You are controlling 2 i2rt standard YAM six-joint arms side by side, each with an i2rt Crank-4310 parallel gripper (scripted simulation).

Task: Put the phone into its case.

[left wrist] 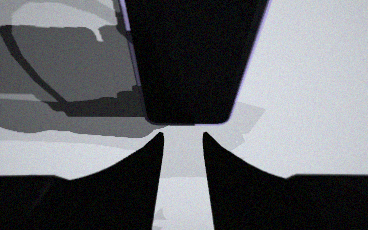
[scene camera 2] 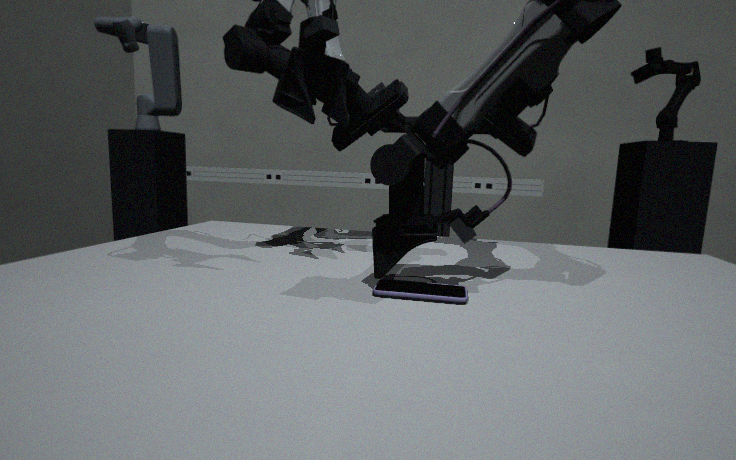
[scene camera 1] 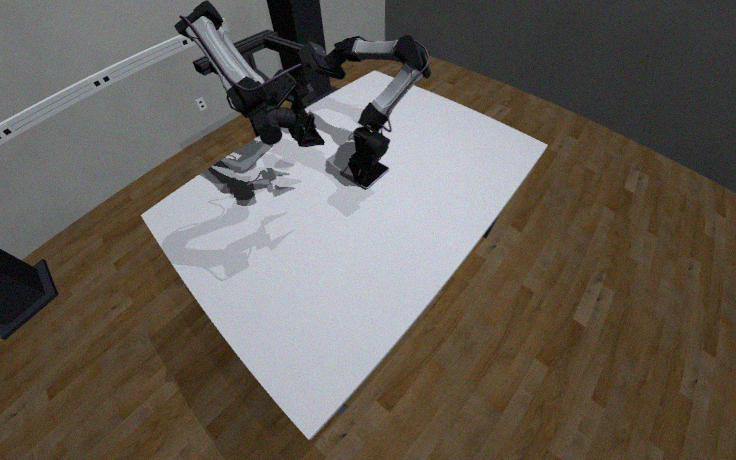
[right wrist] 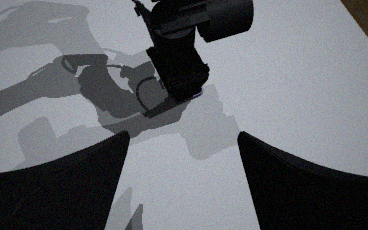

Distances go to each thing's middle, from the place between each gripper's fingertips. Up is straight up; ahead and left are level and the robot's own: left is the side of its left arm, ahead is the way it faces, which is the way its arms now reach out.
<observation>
The phone (scene camera 2: pixel 384 285) is 1 cm ahead of my left hand (scene camera 2: pixel 379 276), 7 cm to the left of it and 2 cm below it.
Now: right hand (scene camera 2: pixel 332 123) 280 mm above the phone, 180 mm to the right of it and 70 mm short of it.
</observation>
